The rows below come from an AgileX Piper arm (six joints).
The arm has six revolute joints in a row. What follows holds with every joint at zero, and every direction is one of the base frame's.
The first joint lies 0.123 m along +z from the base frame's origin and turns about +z.
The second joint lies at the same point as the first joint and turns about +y.
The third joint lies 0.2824 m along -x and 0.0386 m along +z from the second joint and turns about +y.
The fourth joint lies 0.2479 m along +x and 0.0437 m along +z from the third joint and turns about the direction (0.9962, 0, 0.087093).
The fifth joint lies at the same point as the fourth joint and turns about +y.
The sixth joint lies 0.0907 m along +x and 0.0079 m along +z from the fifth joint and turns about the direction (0.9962, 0, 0.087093).
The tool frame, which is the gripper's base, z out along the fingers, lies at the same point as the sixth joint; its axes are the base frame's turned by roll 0, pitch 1.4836 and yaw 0 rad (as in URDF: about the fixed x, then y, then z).
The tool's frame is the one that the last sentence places.
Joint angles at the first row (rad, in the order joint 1, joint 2, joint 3, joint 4, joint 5, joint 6):
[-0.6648 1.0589 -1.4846 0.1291 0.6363 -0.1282]
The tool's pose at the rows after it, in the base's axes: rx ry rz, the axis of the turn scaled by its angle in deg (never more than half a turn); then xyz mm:
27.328 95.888 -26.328 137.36 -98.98 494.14
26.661 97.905 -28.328 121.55 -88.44 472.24
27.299 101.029 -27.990 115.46 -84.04 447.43
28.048 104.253 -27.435 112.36 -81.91 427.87
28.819 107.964 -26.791 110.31 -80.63 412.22
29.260 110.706 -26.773 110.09 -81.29 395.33
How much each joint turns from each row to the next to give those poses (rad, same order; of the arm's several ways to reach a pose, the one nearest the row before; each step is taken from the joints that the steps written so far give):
[0.0000 -0.1144 0.1573 0.0000 -0.0143 -0.0217]
[0.0001 -0.0915 0.1202 -0.0274 -0.0039 -0.0166]
[0.0000 -0.0541 0.1046 -0.0060 0.0039 -0.0040]
[-0.0002 -0.0308 0.0716 -0.0061 0.0161 -0.0009]
[0.0002 -0.0166 0.0473 -0.0087 0.0344 0.0002]
[0.0000 -0.0118 0.0581 -0.0116 -0.0001 -0.0023]

